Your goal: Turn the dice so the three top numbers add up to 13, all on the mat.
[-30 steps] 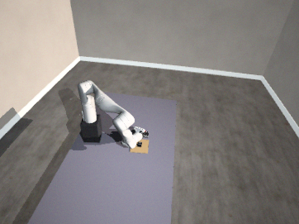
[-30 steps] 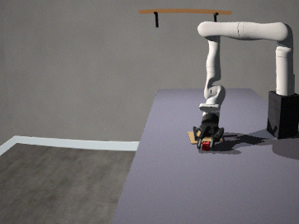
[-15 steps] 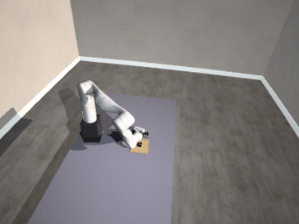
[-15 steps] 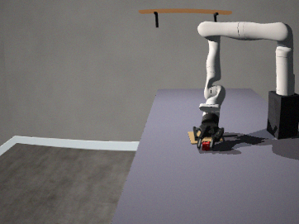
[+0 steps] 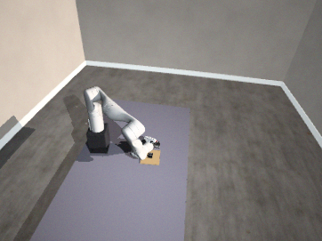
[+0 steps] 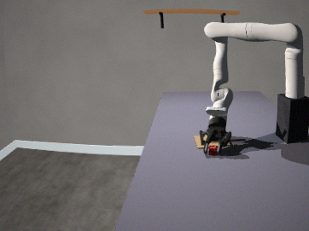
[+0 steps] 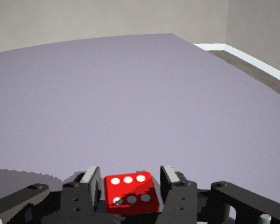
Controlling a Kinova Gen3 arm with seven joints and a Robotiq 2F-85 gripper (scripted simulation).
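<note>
The red die lies 10 mm to the right of my hand and 10 mm below it. Also, from my hand: black die 10 mm behind, 140 mm to the right; tan mat 10 mm behind, 140 mm to the right, 20 mm below; white die 50 mm behind, 140 mm to the right.
</note>
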